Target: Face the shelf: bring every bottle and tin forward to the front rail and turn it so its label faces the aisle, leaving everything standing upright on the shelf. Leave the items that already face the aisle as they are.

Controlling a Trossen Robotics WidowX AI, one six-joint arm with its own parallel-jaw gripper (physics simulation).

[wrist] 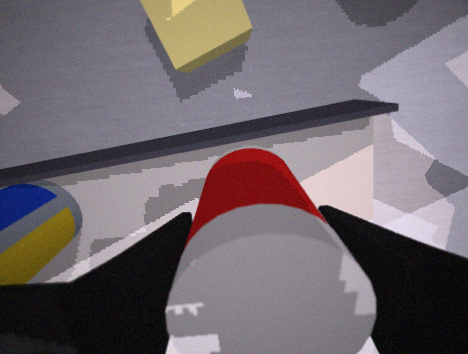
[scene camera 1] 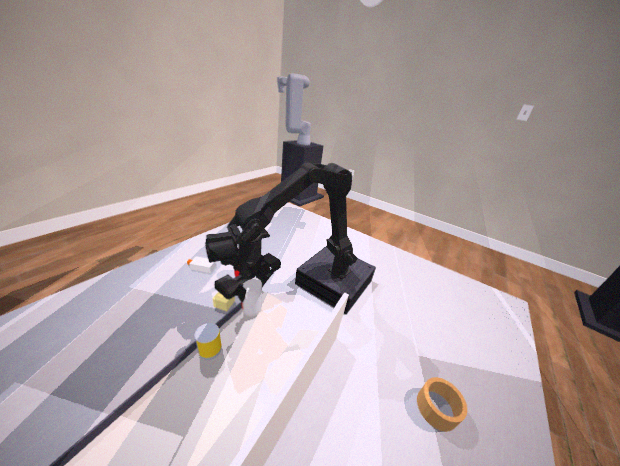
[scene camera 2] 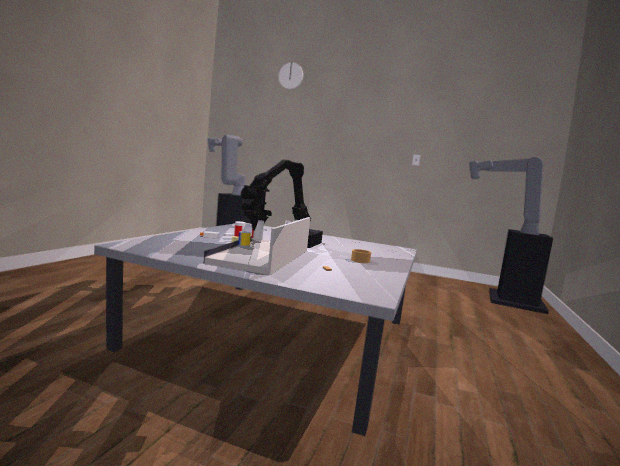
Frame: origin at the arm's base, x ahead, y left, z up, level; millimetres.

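Seen in the pictures: gripper, fingertip midpoint: (wrist: pixel 254 217) (scene camera 1: pixel 250 295) (scene camera 2: pixel 256 229); arm's base, origin of the base link: (scene camera 1: pixel 339 270).
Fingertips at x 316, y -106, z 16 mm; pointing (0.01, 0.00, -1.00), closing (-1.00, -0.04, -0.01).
Observation:
Offsets run from my fingertips to a thing's middle. "spot": to the spot under its first point.
My gripper (scene camera 1: pixel 250 279) (scene camera 2: pixel 259 219) (wrist: pixel 254 217) is shut on a white bottle @[0 mm ahead, 6 mm left, 1 mm down] (scene camera 1: pixel 252 300) (scene camera 2: pixel 258 231) (wrist: pixel 270 290). In the wrist view the bottle's red patch is toward the dark front rail (scene camera 1: pixel 150 378) (scene camera 2: pixel 219 248) (wrist: pixel 200 134), with a gap of board between bottle and rail. The bottle's foot is hidden in the wrist view. A tin @[152 mm ahead, 31 mm left, 29 mm down] (scene camera 1: pixel 209 344) (scene camera 2: pixel 245 239) (wrist: pixel 45 255) stands upright on the shelf near the rail; its blue patch is on the rail side and its yellow patch on the other. A red and white item @[spot: 66 mm back, 155 mm right, 22 mm down] (scene camera 2: pixel 239 228) stands farther back, partly hidden.
A pale back panel (scene camera 1: pixel 305 370) (scene camera 2: pixel 290 245) borders the shelf. Outside the rail lie a yellow block @[31 mm ahead, 98 mm right, 71 mm down] (scene camera 1: pixel 223 302) (scene camera 2: pixel 234 239) (wrist: pixel 205 30) and a white piece with an orange end @[5 mm back, 313 mm right, 76 mm down] (scene camera 1: pixel 201 266) (scene camera 2: pixel 211 234). An orange ring @[147 mm back, 528 mm left, 65 mm down] (scene camera 1: pixel 429 411) (scene camera 2: pixel 360 257) lies behind the panel.

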